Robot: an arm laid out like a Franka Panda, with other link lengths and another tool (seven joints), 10 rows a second.
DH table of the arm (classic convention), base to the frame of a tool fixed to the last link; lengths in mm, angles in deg. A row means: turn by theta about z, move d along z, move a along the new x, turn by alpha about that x. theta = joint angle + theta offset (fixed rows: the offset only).
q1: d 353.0  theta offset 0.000  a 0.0  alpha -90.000
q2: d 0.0  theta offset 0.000  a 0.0  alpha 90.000
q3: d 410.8  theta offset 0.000  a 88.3  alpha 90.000
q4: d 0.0  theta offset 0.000  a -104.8  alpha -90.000
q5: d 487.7  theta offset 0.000  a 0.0  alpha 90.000
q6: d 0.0  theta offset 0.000  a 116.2  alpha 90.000
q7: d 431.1  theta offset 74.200  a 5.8  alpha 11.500
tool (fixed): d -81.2  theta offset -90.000  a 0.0  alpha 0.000
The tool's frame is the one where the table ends.
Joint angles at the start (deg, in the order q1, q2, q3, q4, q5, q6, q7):
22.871, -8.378, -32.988, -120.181, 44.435, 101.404, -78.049
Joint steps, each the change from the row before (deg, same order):
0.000, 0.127, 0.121, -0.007, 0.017, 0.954, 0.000
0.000, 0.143, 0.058, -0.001, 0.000, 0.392, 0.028
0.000, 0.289, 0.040, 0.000, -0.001, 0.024, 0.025
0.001, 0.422, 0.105, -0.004, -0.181, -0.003, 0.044
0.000, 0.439, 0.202, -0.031, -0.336, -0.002, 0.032
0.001, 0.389, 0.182, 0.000, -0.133, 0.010, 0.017
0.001, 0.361, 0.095, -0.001, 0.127, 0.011, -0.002
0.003, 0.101, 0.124, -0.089, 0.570, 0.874, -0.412
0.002, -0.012, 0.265, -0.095, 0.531, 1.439, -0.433
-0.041, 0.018, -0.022, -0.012, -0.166, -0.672, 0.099
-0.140, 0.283, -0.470, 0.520, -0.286, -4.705, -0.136
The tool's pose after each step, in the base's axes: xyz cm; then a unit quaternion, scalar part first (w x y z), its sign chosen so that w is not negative. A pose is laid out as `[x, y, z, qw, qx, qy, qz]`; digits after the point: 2 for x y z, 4 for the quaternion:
[63.97, 10.14, 39.64, 0.3682, -0.7191, -0.4898, -0.3276]
[64.19, 10.08, 39.48, 0.3659, -0.7206, -0.4892, -0.3280]
[64.21, 10.12, 39.16, 0.3662, -0.7217, -0.4888, -0.3258]
[64.17, 10.19, 38.63, 0.3664, -0.7234, -0.4893, -0.3210]
[64.06, 10.31, 38.00, 0.3663, -0.7250, -0.4911, -0.3148]
[64.02, 10.47, 37.53, 0.3666, -0.7260, -0.4921, -0.3105]
[64.05, 10.62, 37.18, 0.3678, -0.7268, -0.4914, -0.3083]
[64.59, 10.69, 37.17, 0.3642, -0.7262, -0.4908, -0.3147]
[65.39, 10.71, 37.26, 0.3566, -0.7259, -0.4910, -0.3238]
[64.99, 10.81, 37.18, 0.3608, -0.7254, -0.4914, -0.3197]
[62.79, 11.50, 37.41, 0.3888, -0.7157, -0.4962, -0.3006]

